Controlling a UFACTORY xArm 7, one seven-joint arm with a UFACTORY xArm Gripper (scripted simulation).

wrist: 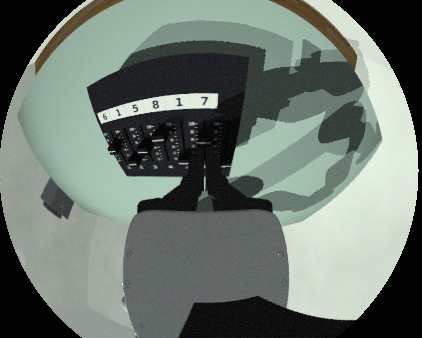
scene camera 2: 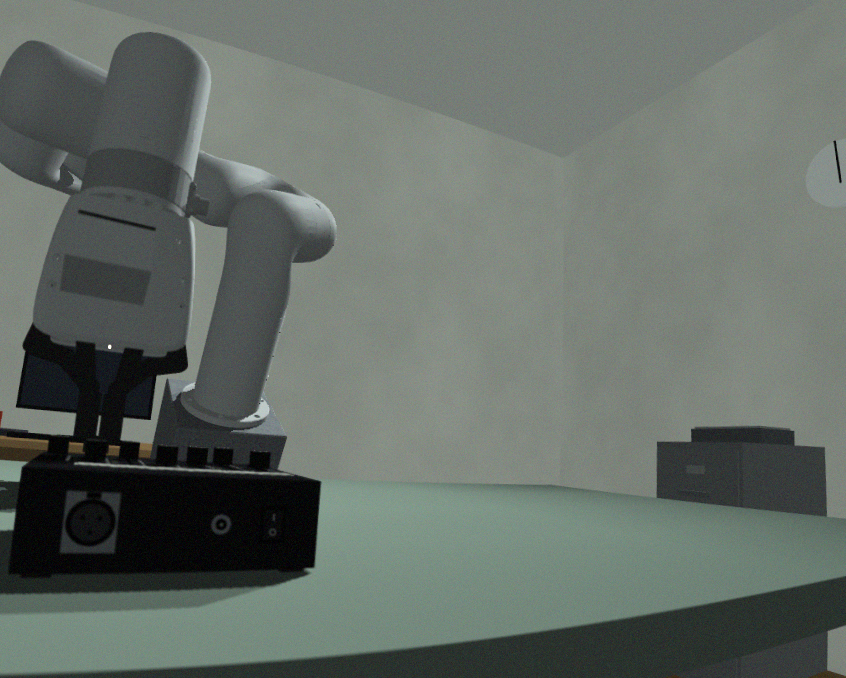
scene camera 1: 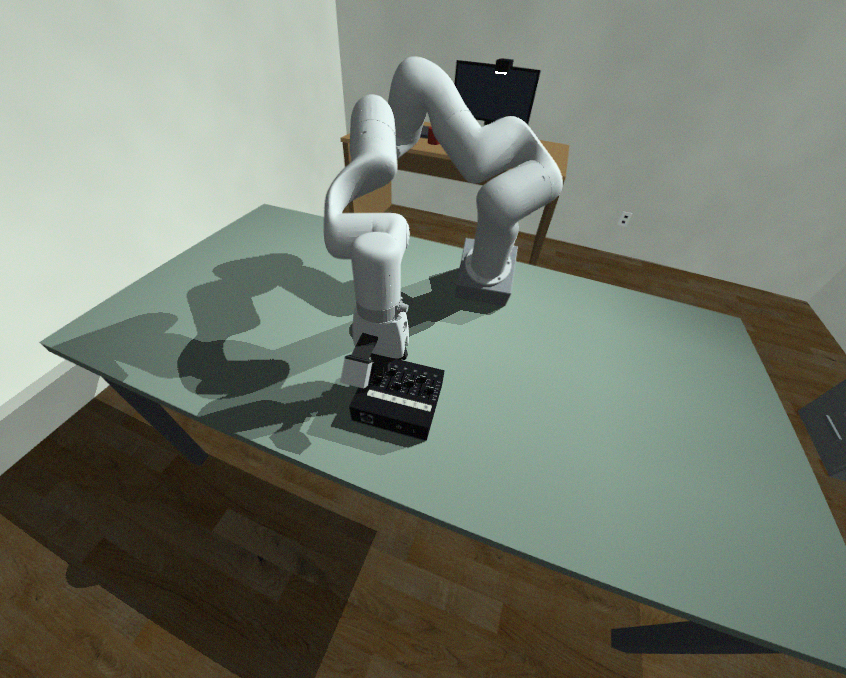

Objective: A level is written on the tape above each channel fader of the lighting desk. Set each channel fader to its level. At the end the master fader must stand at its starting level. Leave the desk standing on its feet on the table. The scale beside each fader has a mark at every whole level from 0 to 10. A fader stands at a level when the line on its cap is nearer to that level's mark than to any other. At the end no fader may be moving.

Labels:
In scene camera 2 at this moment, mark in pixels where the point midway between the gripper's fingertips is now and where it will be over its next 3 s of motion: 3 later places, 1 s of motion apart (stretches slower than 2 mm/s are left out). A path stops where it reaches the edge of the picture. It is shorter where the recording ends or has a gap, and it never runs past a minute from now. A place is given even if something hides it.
The gripper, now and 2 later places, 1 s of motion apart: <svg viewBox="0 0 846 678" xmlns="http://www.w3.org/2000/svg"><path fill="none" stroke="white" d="M95 451L99 422L110 347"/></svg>

